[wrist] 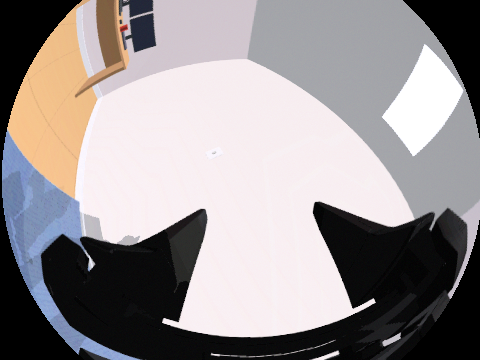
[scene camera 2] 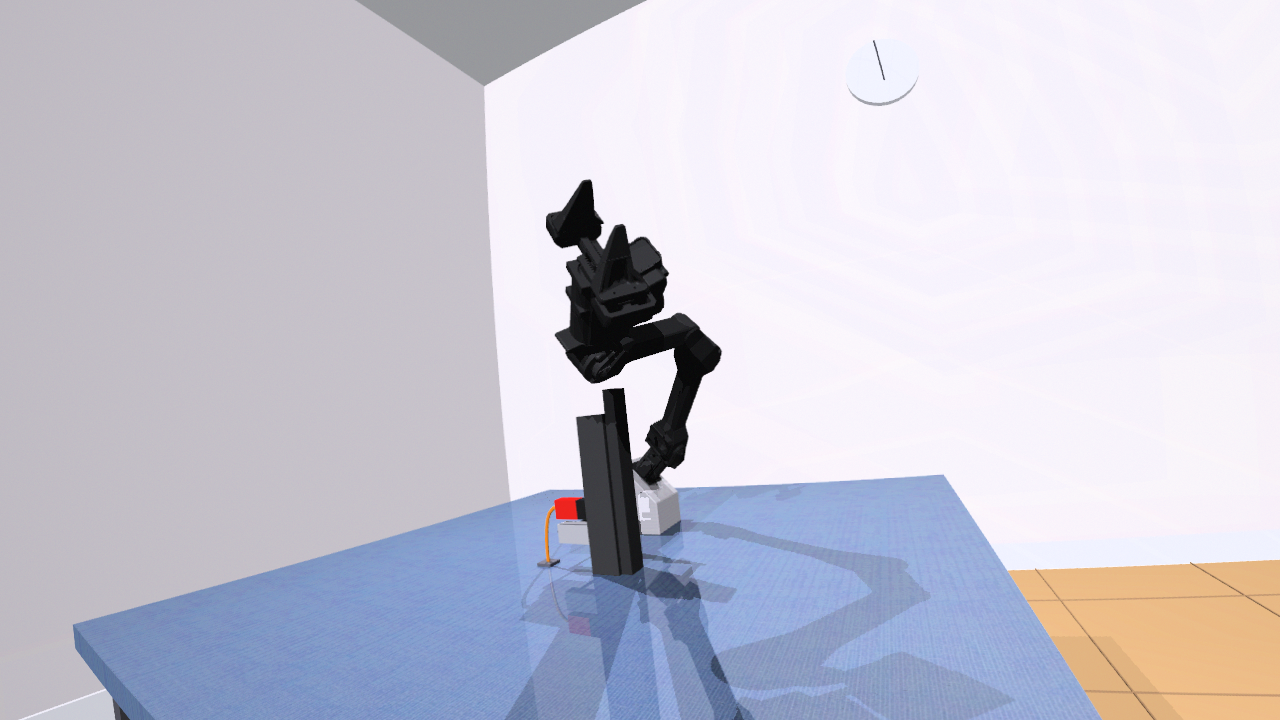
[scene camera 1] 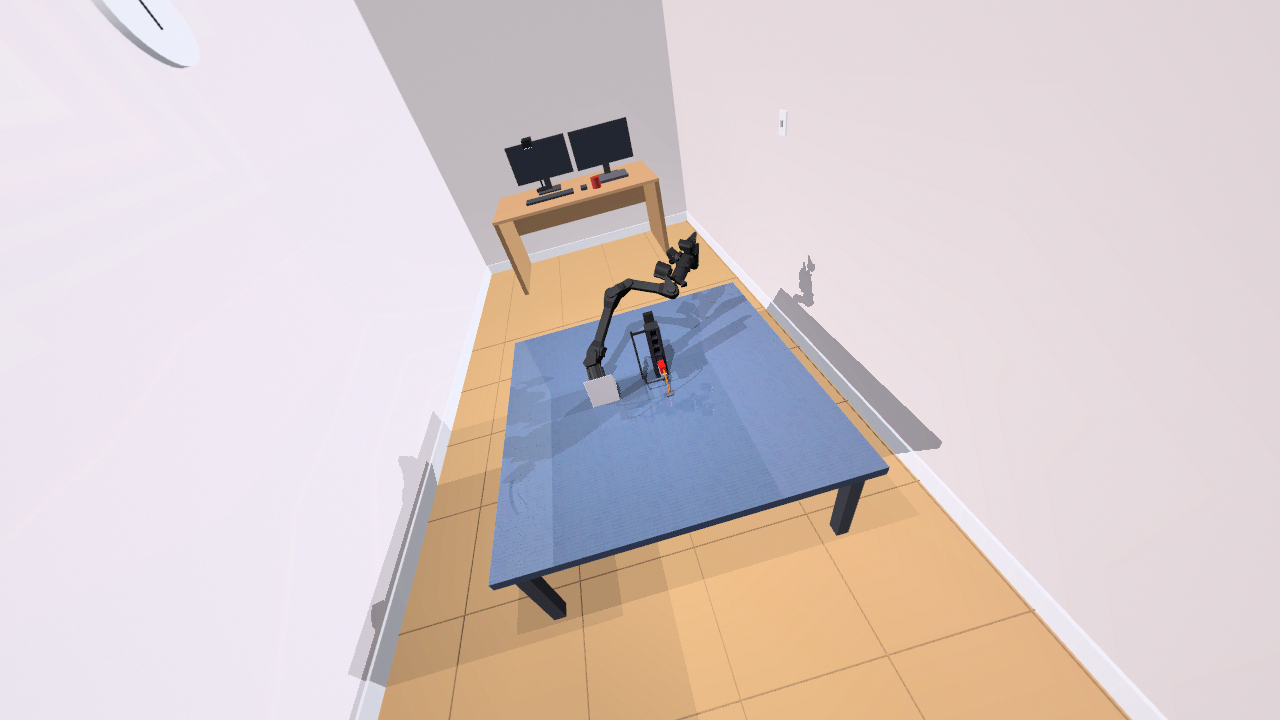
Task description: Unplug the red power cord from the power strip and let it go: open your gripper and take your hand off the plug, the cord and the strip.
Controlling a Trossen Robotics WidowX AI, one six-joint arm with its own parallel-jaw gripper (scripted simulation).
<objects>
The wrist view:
my gripper: 260, 211
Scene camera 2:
my gripper: 602, 201
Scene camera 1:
my gripper: 696, 237
</objects>
